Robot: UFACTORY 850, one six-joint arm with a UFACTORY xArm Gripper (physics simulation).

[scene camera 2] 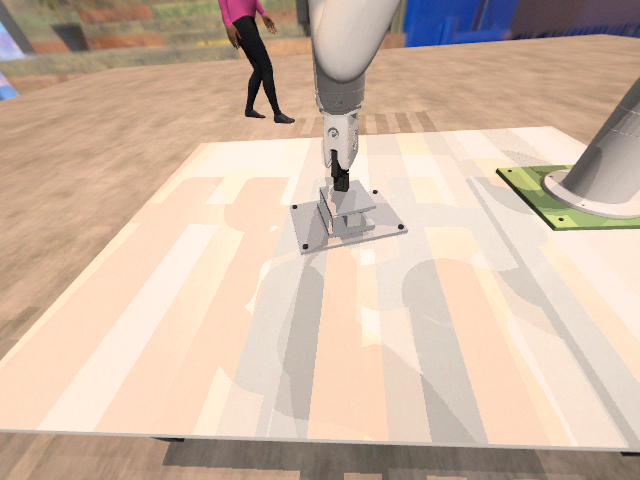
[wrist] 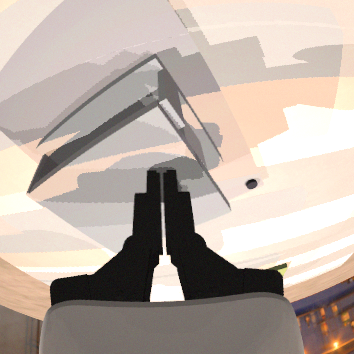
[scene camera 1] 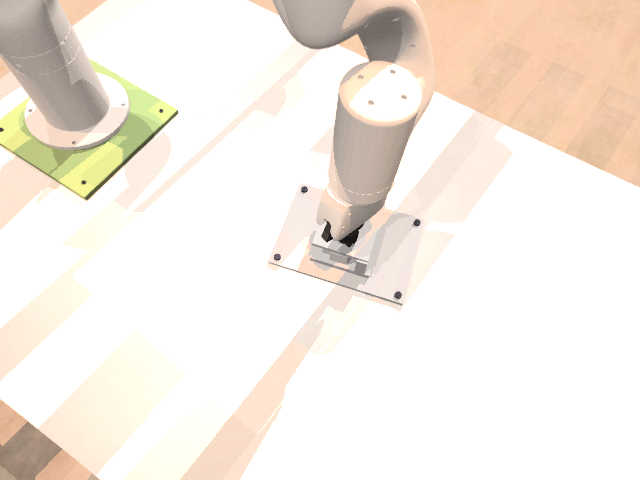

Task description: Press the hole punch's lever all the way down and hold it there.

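The hole punch is grey, with a flat lever (scene camera 1: 361, 249) (scene camera 2: 357, 201) (wrist: 112, 182) as its top plate. The lever lies nearly level, roughly parallel to the punch's lower plate, with a gap and a small block (scene camera 2: 353, 220) between them. My gripper (scene camera 1: 347, 239) (scene camera 2: 341, 189) (wrist: 161, 186) is shut and empty, pointing down. Its black fingertips are at the lever's upper face and look to be touching it, away from the corner nearest the top of the wrist view. The exact contact is hidden behind the fingers.
The punch stands on a light grey mounting plate (scene camera 1: 395, 263) (scene camera 2: 387, 228) with dark bolts at its corners. A green base plate (scene camera 1: 98, 173) (scene camera 2: 553, 219) carries the arm's base on the white table (scene camera 1: 465, 387) (scene camera 2: 206, 361). A person (scene camera 2: 261, 56) stands beyond the table.
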